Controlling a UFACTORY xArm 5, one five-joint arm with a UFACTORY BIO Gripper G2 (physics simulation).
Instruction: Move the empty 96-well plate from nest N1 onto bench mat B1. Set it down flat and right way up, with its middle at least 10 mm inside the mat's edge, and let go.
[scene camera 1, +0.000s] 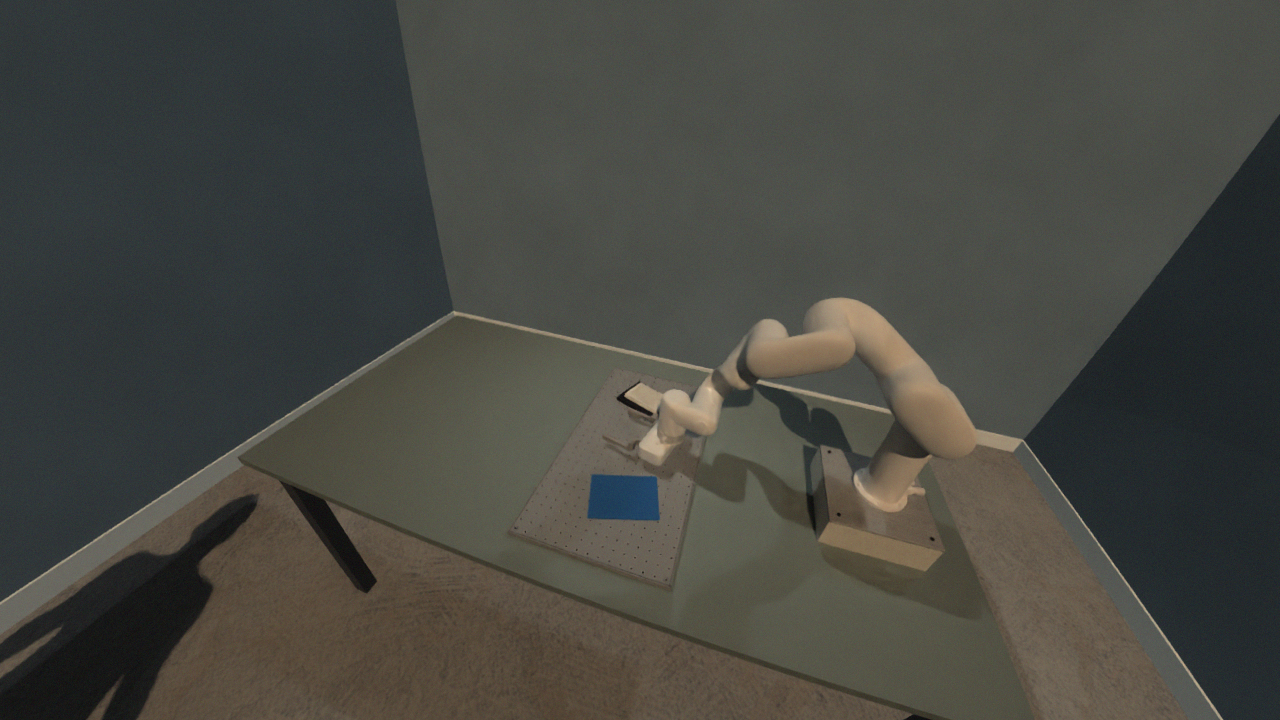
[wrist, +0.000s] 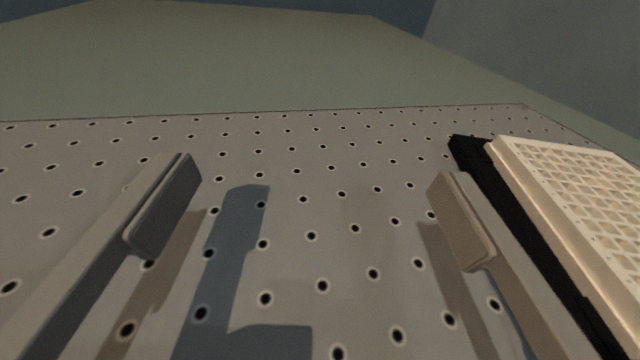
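Seen in the pictures: end effector, tool point: (scene camera 1: 623, 425) (wrist: 317, 209); arm's base, origin of the base link: (scene camera 1: 878, 490).
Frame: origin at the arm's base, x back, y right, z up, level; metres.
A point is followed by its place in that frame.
The cream 96-well plate (scene camera 1: 641, 396) {x -0.622, y 0.309, z -0.050 m} (wrist: 575, 200) {x -0.619, y 0.290, z -0.046 m} sits right way up in the black nest N1 (scene camera 1: 633, 408) {x -0.642, y 0.264, z -0.066 m} (wrist: 470, 155) {x -0.675, y 0.291, z -0.060 m}, at the back of the perforated board. In the wrist view it is at the right and partly cut off by the frame. My gripper (scene camera 1: 619, 426) {x -0.660, y 0.158, z -0.045 m} (wrist: 312, 212) {x -0.660, y 0.158, z -0.045 m} is open and empty, low over the board between the nest and the mat. In the wrist view, its right finger is beside the nest's near long side, and the plate lies outside the fingers. The blue mat B1 (scene camera 1: 623, 497) {x -0.624, y -0.067, z -0.070 m} lies flat with nothing on it.
The perforated board (scene camera 1: 572, 528) {x -0.726, y -0.168, z -0.072 m} (wrist: 325, 255) {x -0.650, y 0.160, z -0.072 m} carries the nest and mat on the green table (scene camera 1: 402, 429) {x -1.290, y 0.057, z -0.085 m}. The arm reaches in from its base block (scene camera 1: 872, 537) {x -0.054, y -0.124, z -0.018 m} at the right. A wall (scene camera 1: 716, 179) stands behind the table.
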